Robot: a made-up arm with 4 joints.
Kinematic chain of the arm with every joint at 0, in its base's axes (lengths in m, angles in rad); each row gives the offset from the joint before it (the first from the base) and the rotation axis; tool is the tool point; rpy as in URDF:
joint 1: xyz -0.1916 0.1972 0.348 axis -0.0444 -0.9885 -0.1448
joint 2: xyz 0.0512 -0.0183 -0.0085 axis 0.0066 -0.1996 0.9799
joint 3: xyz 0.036 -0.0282 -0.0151 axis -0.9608 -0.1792 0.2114
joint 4: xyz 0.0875 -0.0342 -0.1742 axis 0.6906 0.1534 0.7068
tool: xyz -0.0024 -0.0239 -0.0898 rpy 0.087 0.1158 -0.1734
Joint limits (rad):
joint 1: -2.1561..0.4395
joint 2: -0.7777..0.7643
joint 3: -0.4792..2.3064
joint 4: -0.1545..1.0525
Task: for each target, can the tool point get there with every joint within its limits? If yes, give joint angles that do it. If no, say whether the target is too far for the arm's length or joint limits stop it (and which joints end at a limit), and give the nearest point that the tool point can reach.
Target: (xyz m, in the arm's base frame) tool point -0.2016 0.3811 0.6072
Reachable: no: joint limits stop it (at a limit: joint 1, joint 2, joint 3, joint 4) | nearest point -0.0303 0.2242 0.6446 | short by 0.235 m
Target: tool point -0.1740 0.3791 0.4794
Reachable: no: joint limits stop it (at a limit: joint 1, joint 2, joint 3, joint 4) | nearest point -0.0303 0.2242 0.6446 | short by 0.268 m
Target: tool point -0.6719 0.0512 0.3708
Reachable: no: too far | nearest point -0.5235 0.0906 0.3390 | short by 0.157 m
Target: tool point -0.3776 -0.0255 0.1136
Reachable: yes | joints -1.7312 -0.0402 0.7602 0.0715
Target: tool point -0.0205 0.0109 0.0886
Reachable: yes | joints -0.0426 -0.0771 0.3930 0.2166
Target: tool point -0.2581 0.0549 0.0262
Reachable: yes | joints -0.8328 -0.0720 0.2170 0.0334
